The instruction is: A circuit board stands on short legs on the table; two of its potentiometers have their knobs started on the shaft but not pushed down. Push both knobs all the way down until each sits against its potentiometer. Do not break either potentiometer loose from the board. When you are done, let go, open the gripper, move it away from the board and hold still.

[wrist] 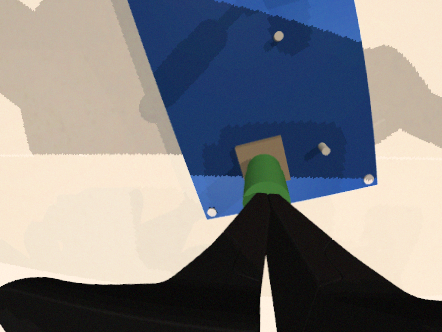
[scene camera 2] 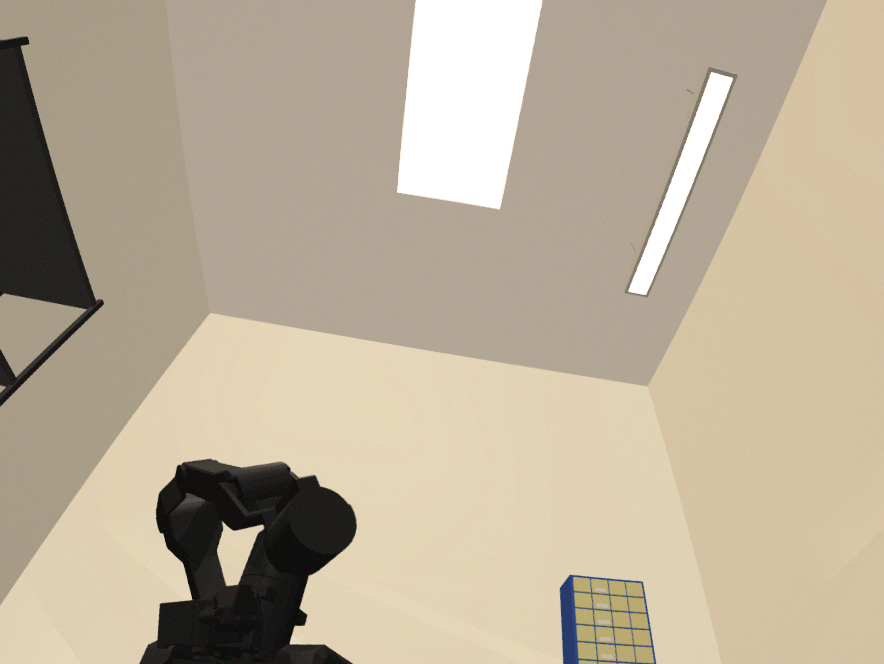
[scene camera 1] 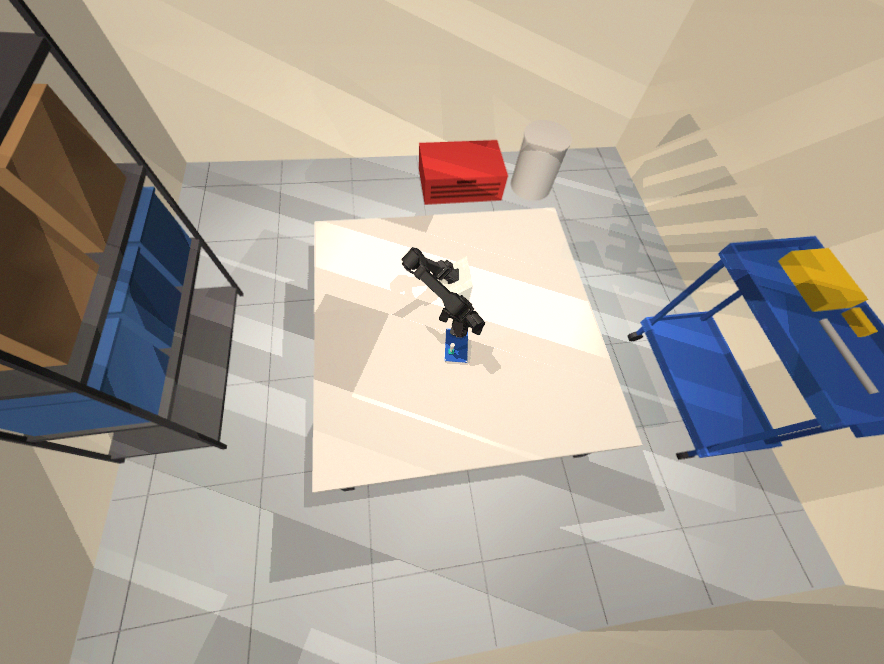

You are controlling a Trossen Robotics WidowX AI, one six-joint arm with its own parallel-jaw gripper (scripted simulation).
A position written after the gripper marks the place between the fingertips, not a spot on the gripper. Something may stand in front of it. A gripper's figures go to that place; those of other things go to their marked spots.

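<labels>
A green knob (wrist: 264, 174) is 10 cm from the lens; the gripper (wrist: 265, 204) is 10 cm from the lens.
</labels>
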